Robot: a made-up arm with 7 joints.
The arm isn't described. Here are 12 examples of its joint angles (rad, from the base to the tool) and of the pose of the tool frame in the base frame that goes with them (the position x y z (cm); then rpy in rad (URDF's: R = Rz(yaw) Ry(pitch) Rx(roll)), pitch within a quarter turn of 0, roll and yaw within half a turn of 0).
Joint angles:
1: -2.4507 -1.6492 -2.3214 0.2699 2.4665 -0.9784 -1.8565
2: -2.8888 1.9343 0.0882 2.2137 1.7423 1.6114 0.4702
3: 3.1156 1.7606 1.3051 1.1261 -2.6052 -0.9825 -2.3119
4: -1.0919 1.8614 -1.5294 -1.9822 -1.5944 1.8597 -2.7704
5: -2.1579 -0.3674 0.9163 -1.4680 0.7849 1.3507 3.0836
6: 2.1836 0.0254 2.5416 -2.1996 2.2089 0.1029 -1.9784
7: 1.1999 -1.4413 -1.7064 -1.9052 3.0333 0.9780 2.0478
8: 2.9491 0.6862 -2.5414 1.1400 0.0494 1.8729 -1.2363
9: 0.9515 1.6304 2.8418 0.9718 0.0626 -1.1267 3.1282
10: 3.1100 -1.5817 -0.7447 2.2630 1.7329 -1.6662 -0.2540
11: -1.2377 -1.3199 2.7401 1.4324 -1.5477 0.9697 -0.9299
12: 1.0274 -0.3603 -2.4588 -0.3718 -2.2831 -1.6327 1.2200
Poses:
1: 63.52 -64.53 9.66 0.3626 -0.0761 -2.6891
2: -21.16 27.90 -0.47 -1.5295 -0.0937 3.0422
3: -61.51 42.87 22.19 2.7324 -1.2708 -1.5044
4: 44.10 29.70 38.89 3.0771 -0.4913 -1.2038
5: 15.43 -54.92 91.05 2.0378 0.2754 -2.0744
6: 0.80 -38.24 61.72 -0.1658 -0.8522 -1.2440
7: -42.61 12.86 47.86 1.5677 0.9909 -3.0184
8: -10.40 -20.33 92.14 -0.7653 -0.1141 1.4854
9: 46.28 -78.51 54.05 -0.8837 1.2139 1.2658
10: 34.69 -23.02 41.98 0.5248 -0.4080 -2.6273
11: 5.34 -72.50 19.86 1.2361 -1.0090 -1.7254
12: -3.73 23.34 122.19 -1.7410 -0.2649 2.2350
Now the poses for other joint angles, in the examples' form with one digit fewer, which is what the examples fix.
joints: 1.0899 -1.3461 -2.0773 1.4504 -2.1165 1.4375 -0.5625
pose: -14.7 73.6 25.5 -0.540 -0.732 -3.029
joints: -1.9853 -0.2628 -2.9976 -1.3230 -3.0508 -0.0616 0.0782
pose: -4.9 27.6 114.4 2.944 0.989 1.594
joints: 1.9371 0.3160 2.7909 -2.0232 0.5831 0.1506 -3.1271
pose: -2.4 -52.4 58.2 0.514 0.856 2.358
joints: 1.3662 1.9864 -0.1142 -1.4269 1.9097 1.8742 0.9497
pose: -8.5 -62.4 38.0 1.393 0.046 1.271
